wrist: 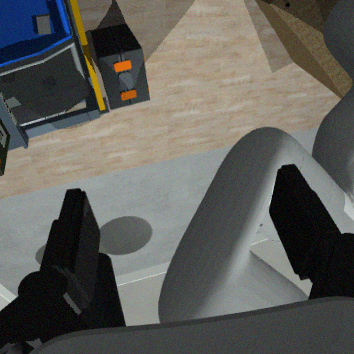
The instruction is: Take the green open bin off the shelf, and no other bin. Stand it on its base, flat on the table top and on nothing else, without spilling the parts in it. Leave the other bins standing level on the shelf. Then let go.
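Places are measured from the arm's base along level axes (x ahead, y left, z up), in metres.
Where they show: gripper, fingertip midpoint: [183, 199].
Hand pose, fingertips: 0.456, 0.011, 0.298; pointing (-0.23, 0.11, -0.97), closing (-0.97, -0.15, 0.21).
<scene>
Things, the pixels of their top centre, and the offset from my fingertips, as dx, dy, dz. "spot": a spot on its surface instead. Level surfaces: height alone.
- grey rack at a spot on its surface: [62, 123] spot: +0.078, +0.190, -0.355
- blue bin at its top centre: [4, 28] +0.137, +0.017, -0.359
- dark greenish object at a spot on its surface: [3, 149] spot: +0.170, +0.175, -0.288
- black box at its top centre: [125, 80] -0.029, +0.097, -0.308
- wood-grained table top at its surface level: dz -0.440
My gripper [183, 199] is open and empty, its two black fingers wide apart, with the pale surface and part of the arm showing behind them. A grey rack [62, 123] with a yellow upright strip shows in part at the upper left, ahead of the left finger and well apart from it. A blue bin [32, 37] shows in part at the rack, cut off by the upper left edge. A dark greenish object [3, 149] shows as a sliver at the left edge; I cannot tell whether it is the green bin. No other part of a green bin shows.
A black box [123, 80] with orange marks stands beside the rack on the wood-grained table top [185, 105]. A brown box-like object [305, 52] is at the upper right. My own grey arm link [210, 225] fills the middle right. A grey surface [165, 190] borders the wood.
</scene>
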